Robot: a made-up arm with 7 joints. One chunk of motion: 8 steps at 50 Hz.
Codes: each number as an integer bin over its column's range. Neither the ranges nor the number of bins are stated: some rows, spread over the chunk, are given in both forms.
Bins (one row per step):
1: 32 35 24 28 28 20 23
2: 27 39 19 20 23 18 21
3: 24 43 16 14 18 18 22
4: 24 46 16 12 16 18 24
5: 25 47 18 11 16 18 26
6: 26 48 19 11 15 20 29
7: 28 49 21 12 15 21 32
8: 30 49 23 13 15 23 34
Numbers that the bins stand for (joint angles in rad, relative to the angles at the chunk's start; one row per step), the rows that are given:
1: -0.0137 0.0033 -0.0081 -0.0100 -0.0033 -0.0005 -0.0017
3: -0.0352 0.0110 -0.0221 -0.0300 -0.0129 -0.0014 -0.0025
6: -0.0298 0.0157 -0.0168 -0.0343 -0.0157 -0.0005 0.0030
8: -0.0190 0.0167 -0.0098 -0.0314 -0.0157 0.0010 0.0070
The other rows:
2: -0.0271 0.0071 -0.0168 -0.0214 -0.0081 -0.0014 -0.0033
4: -0.0352 0.0138 -0.0221 -0.0329 -0.0148 -0.0014 -0.0010
5: -0.0325 0.0148 -0.0186 -0.0343 -0.0148 -0.0014 0.0006
7: -0.0244 0.0167 -0.0133 -0.0329 -0.0157 0.0000 0.0054

